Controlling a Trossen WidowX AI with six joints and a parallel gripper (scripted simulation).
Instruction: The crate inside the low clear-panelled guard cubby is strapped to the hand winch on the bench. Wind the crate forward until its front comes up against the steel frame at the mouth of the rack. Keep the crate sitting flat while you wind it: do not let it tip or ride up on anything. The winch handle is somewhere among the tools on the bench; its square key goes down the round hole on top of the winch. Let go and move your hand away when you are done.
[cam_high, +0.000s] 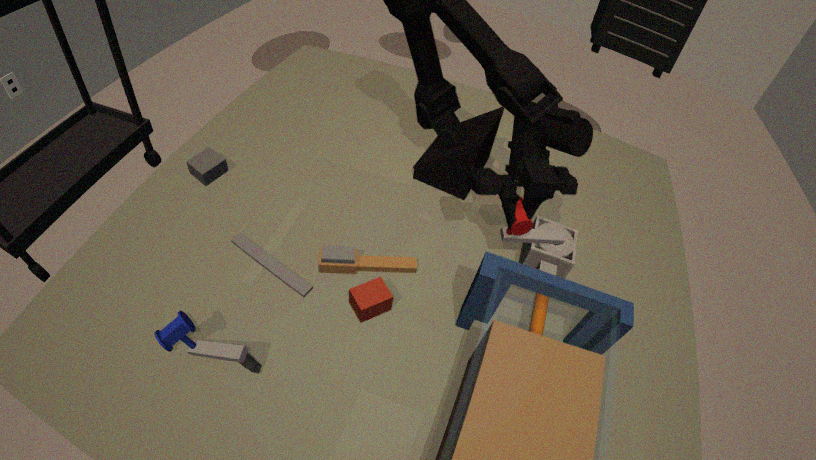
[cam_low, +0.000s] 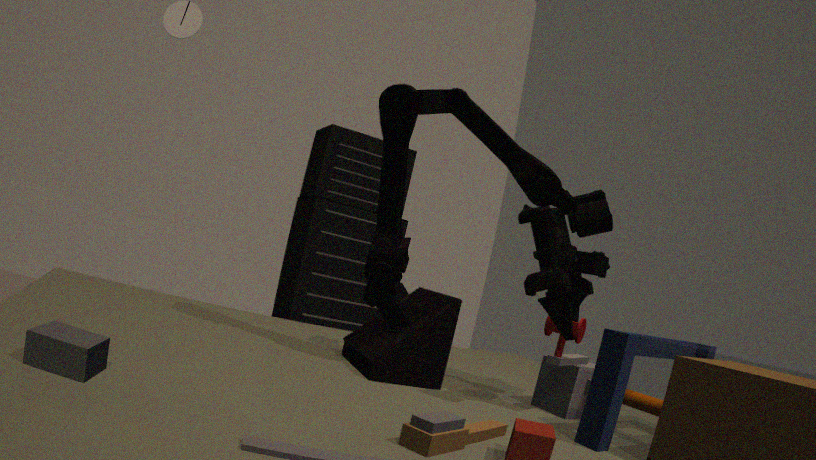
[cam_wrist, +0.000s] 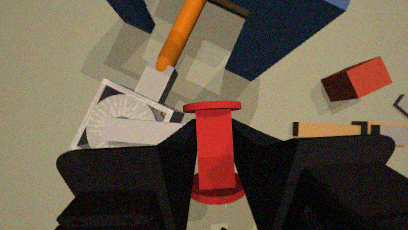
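Now: gripper tip 3 cm to the right of the red-knobbed winch handle, 3 cm past it and 3 cm above it. The rest, counted from my gripper tip: grey winch: 10 cm below, 8 cm to the left, 6 cm behind; wooden brush: 24 cm to the right, 11 cm below, 8 cm ahead; red knob: 1 cm to the right, 1 cm behind.
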